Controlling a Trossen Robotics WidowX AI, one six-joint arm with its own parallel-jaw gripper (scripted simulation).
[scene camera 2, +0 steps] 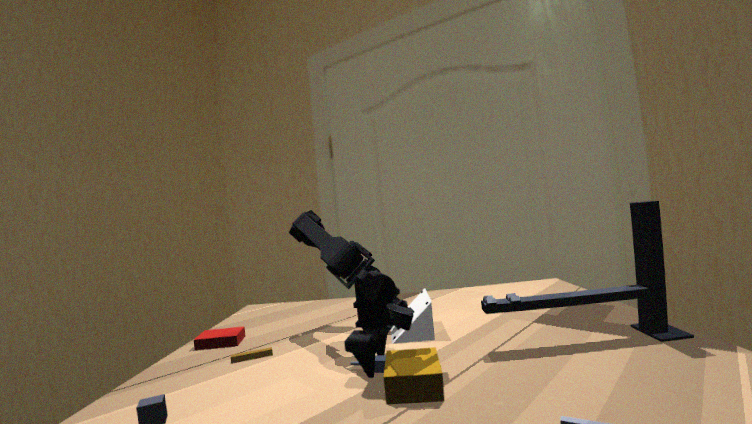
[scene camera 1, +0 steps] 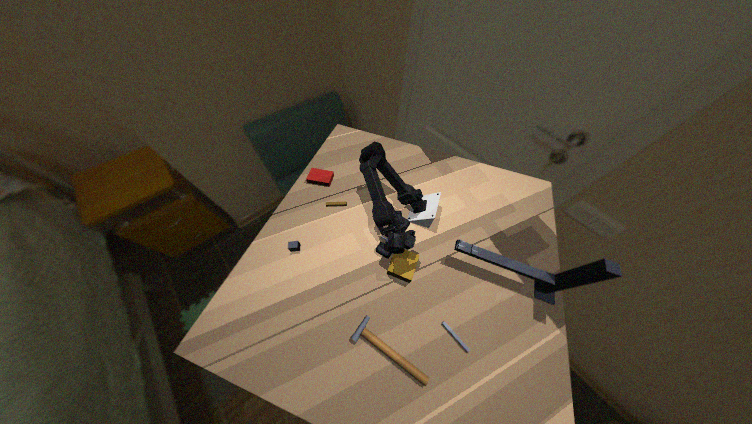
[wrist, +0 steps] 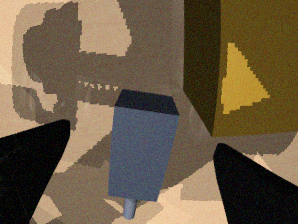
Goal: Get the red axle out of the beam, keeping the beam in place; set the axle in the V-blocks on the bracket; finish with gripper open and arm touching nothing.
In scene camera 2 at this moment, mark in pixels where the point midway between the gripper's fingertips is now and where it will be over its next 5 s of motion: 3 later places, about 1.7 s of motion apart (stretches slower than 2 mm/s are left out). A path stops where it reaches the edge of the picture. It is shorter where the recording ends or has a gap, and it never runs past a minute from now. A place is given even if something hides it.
The gripper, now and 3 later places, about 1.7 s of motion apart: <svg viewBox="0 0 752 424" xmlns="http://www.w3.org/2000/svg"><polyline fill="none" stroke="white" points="376,367 377,331 477,338 479,373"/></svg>
